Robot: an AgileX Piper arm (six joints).
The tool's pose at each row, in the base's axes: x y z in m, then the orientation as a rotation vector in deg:
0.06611 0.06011 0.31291 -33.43 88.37 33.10
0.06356 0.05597 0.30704 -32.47 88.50 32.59
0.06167 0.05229 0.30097 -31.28 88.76 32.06
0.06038 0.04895 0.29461 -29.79 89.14 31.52
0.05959 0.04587 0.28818 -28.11 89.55 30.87
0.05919 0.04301 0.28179 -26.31 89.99 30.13
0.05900 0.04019 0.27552 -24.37 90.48 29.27
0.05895 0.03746 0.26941 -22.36 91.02 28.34
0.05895 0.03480 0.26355 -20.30 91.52 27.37
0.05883 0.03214 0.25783 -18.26 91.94 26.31
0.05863 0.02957 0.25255 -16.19 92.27 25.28
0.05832 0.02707 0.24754 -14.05 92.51 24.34
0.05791 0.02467 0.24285 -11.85 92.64 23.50
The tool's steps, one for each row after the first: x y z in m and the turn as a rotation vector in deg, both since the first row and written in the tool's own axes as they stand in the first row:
0.00606 -0.00144 -0.00439 0.93 -0.17 0.26
0.01229 -0.00298 -0.00797 2.02 -0.29 0.68
0.01877 -0.00468 -0.01087 3.31 -0.40 1.31
0.02529 -0.00652 -0.01322 4.79 -0.52 1.99
0.03175 -0.00846 -0.01514 6.40 -0.63 2.70
0.03808 -0.01051 -0.01688 8.18 -0.71 3.44
0.04424 -0.01258 -0.01846 10.04 -0.74 4.21
0.05015 -0.01464 -0.01997 11.96 -0.80 4.97
0.05593 -0.01661 -0.02158 13.91 -0.89 5.65
0.06126 -0.01845 -0.02321 15.85 -1.06 6.35
0.06633 -0.02017 -0.02488 17.77 -1.32 7.12
0.07108 -0.02174 -0.02657 19.66 -1.70 7.95

